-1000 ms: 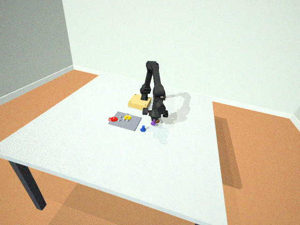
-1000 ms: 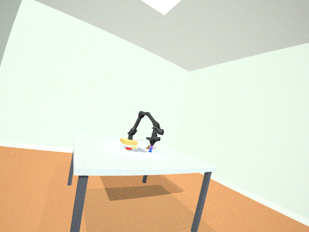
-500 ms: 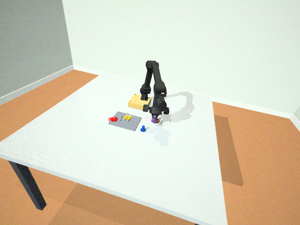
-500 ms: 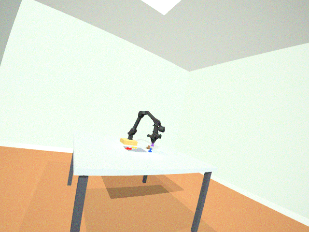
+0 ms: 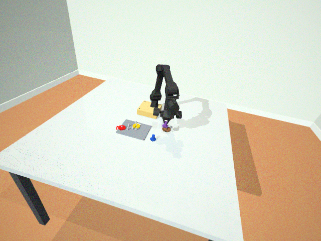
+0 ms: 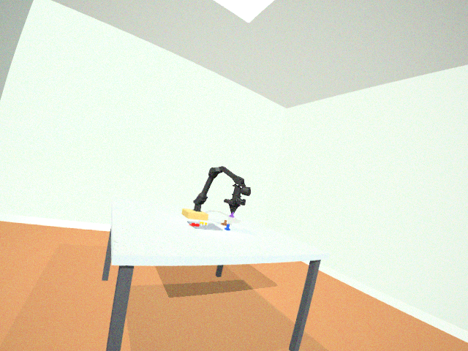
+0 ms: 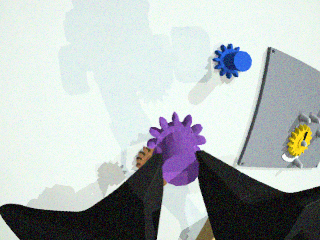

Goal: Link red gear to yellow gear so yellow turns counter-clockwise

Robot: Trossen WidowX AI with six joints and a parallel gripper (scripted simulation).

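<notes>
The red gear is 310 mm to the right of my gripper tip and 100 mm below it. From my gripper tip the other things lie so: blue gear (100 mm below, 70 mm to the right, 60 mm ahead); then purple gear (10 mm below); then brown gear (100 mm below, 80 mm behind, 10 mm to the left).
</notes>
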